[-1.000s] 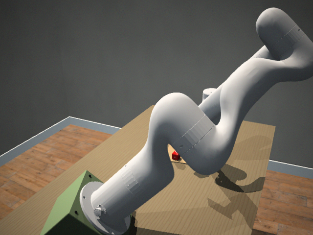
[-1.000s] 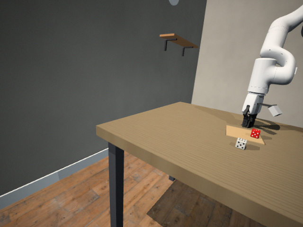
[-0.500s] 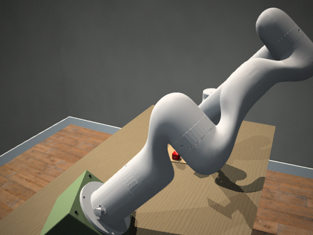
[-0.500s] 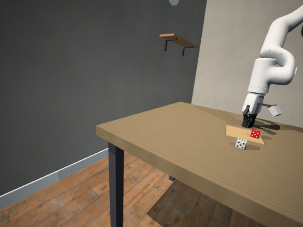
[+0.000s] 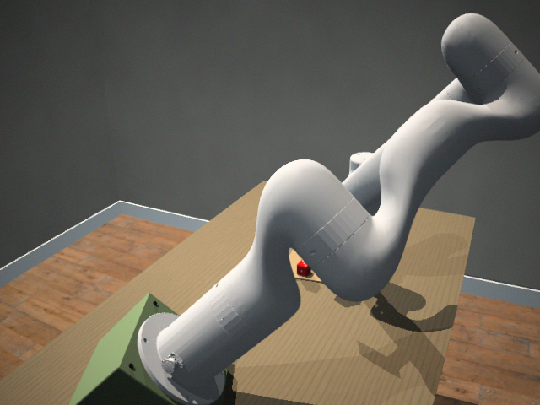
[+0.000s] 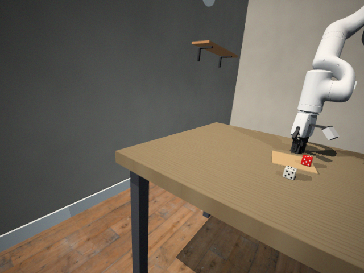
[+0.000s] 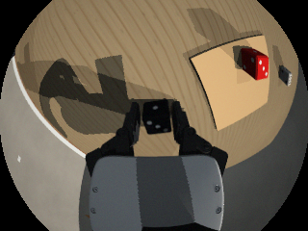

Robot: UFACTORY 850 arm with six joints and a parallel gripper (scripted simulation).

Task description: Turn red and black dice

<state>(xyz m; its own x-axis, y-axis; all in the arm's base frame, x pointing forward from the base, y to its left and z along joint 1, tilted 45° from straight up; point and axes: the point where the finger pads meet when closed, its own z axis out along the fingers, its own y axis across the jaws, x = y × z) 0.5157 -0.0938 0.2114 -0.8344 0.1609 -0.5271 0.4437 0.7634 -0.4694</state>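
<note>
My gripper is now 1 cm above the black die. The rest, counted from my hand: red die: 2 cm behind, 14 cm to the left; tan mat: 2 cm ahead, 14 cm to the left, 2 cm below; white die: 3 cm ahead, 29 cm to the left, 1 cm below.
</note>
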